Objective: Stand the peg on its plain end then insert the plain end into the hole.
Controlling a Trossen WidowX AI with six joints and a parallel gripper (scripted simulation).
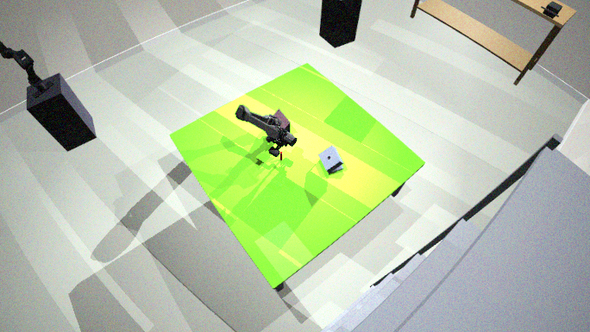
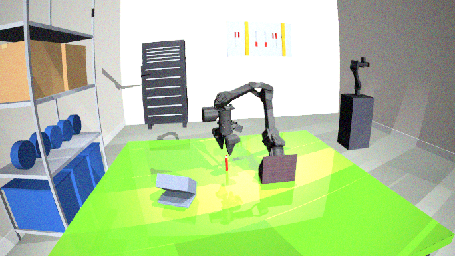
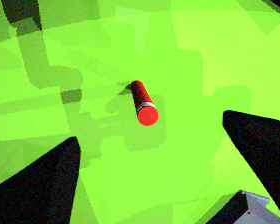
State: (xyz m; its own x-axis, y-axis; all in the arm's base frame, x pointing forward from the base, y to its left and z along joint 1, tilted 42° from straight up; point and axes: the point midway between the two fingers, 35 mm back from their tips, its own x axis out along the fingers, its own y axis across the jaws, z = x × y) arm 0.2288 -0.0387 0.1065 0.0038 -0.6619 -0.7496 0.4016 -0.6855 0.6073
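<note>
My gripper tip is now 4 cm above the red peg. Round my gripper tip: grey sloped panel (25 cm to the left, 20 cm ahead, 3 cm below).
</note>
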